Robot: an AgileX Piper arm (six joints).
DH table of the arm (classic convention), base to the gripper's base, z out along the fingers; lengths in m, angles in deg. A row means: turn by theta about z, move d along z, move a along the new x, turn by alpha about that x. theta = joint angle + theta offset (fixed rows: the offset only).
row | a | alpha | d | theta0
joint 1 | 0.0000 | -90.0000 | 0.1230 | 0.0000
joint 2 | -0.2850 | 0.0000 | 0.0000 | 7.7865
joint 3 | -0.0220 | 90.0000 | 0.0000 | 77.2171
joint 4 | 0.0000 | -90.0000 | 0.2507 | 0.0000
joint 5 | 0.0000 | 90.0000 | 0.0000 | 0.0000
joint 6 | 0.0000 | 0.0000 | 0.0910 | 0.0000
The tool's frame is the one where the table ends.
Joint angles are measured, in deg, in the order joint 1, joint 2, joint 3, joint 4, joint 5, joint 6. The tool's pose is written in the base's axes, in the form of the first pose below.
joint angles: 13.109, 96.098, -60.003, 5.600, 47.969, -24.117
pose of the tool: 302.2 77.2 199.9 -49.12 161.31 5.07
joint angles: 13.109, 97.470, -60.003, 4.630, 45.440, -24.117
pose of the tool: 308.0 77.1 193.1 -49.45 160.13 3.60
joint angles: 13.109, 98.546, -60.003, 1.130, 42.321, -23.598
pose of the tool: 314.8 74.5 188.1 -51.20 157.75 -0.63
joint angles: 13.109, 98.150, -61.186, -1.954, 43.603, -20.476
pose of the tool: 317.3 71.7 194.9 -49.58 158.07 -3.55
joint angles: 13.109, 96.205, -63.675, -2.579, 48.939, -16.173
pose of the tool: 315.0 70.2 214.7 -44.14 160.54 -3.64
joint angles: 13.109, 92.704, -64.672, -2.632, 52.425, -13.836
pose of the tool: 306.7 68.0 237.4 -40.42 160.43 -3.44
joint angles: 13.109, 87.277, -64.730, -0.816, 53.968, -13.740
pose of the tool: 292.1 66.9 266.0 -38.01 156.98 -1.18
